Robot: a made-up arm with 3 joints. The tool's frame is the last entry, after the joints. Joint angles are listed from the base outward. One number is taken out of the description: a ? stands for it. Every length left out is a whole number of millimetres.
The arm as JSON. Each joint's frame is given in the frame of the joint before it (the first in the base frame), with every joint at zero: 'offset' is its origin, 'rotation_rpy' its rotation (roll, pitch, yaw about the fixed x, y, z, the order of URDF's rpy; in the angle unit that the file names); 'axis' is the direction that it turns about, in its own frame. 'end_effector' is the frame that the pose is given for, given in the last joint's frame.
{
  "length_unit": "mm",
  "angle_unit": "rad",
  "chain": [
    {
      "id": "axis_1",
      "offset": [
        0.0,
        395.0,
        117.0
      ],
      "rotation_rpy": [
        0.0,
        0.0,
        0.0
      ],
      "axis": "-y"
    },
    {
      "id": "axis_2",
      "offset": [
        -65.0,
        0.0,
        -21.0
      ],
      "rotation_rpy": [
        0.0,
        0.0,
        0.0
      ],
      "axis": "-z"
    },
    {
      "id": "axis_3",
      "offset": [
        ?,
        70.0,
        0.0
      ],
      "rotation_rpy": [
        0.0,
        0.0,
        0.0
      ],
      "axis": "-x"
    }
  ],
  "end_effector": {
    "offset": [
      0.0,
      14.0,
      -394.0
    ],
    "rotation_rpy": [
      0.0,
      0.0,
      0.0
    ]
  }
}
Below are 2 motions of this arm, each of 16 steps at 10 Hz.
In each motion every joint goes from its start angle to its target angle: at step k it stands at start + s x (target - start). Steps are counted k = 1, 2, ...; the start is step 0. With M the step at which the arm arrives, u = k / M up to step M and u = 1 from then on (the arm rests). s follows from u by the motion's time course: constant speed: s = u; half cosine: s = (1 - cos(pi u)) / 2; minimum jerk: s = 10 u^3 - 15 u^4 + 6 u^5.
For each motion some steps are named. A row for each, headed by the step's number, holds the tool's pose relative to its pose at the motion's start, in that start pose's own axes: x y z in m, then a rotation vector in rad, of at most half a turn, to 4 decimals.
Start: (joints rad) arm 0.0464 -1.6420 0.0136
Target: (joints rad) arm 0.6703 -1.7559 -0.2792
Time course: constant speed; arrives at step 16
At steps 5, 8, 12, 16:
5: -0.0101 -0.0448 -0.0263 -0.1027 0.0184 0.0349
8: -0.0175 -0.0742 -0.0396 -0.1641 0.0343 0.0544
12: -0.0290 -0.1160 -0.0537 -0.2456 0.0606 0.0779
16: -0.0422 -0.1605 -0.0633 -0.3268 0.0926 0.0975

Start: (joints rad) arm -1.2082 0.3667 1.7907
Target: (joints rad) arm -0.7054 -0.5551 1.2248
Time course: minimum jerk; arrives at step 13
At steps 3, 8, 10, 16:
3: 0.0235 0.0216 0.0072 0.0613 -0.0684 -0.0545
8: 0.2083 0.0929 0.1401 0.3970 -0.6437 -0.3775
10: 0.2550 0.0857 0.2057 0.4517 -0.8547 -0.4447
16: 0.2701 0.0800 0.2338 0.4646 -0.9420 -0.4652

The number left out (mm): 62.0
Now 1 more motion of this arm.
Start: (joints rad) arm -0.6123 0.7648 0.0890
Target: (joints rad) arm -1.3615 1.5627 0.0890
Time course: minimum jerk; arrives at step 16
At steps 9, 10, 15, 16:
9: -0.1175 -0.1661 0.0284 -0.3948 0.2896 -0.4587
10: -0.1376 -0.1946 0.0443 -0.4786 0.3211 -0.5375
15: -0.1841 -0.2611 0.0983 -0.7039 0.3704 -0.7279
16: -0.1845 -0.2616 0.0988 -0.7058 0.3706 -0.7294

